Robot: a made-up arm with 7 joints. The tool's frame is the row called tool.
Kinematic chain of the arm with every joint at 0, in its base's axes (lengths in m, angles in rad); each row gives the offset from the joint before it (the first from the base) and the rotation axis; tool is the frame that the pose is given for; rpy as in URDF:
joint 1: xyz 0 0 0.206 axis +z
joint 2: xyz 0 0 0 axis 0 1 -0.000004
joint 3: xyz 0 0 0.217 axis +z
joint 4: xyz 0.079 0 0 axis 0 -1 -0.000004
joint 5: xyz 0.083 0 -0.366 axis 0 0.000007 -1
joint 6: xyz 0 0 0 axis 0 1 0.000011
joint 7: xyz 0.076 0 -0.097 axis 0 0.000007 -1
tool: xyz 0 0 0 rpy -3.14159 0 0
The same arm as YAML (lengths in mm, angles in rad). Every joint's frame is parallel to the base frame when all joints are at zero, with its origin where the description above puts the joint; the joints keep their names.
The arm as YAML. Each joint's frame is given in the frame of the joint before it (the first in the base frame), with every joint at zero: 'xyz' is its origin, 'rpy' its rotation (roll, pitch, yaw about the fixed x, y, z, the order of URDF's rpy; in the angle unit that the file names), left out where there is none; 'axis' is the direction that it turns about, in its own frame. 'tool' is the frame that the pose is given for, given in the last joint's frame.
units:
  length: mm
  angle: rad
joints:
  - name: joint 1
    type: revolute
    origin:
      xyz: [0.0, 0.0, 206.0]
    axis: "+z"
  - name: joint 2
    type: revolute
    origin:
      xyz: [0.0, 0.0, 0.0]
    axis: "+y"
  - name: joint 3
    type: revolute
    origin:
      xyz: [0.0, 0.0, 217.0]
    axis: "+z"
  - name: joint 4
    type: revolute
    origin:
      xyz: [79.0, 0.0, 0.0]
    axis: "-y"
  - name: joint 5
    type: revolute
    origin:
      xyz: [83.0, 0.0, -366.0]
    axis: "-z"
  - name: joint 6
    type: revolute
    origin:
      xyz: [0.0, 0.0, 0.0]
    axis: "+y"
  - name: joint 7
    type: revolute
    origin:
      xyz: [76.0, 0.0, -97.0]
    axis: "-z"
tool:
  origin:
    xyz: [0.0, 0.0, 0.0]
    rpy: [-3.1416, 0.0, 0.0]

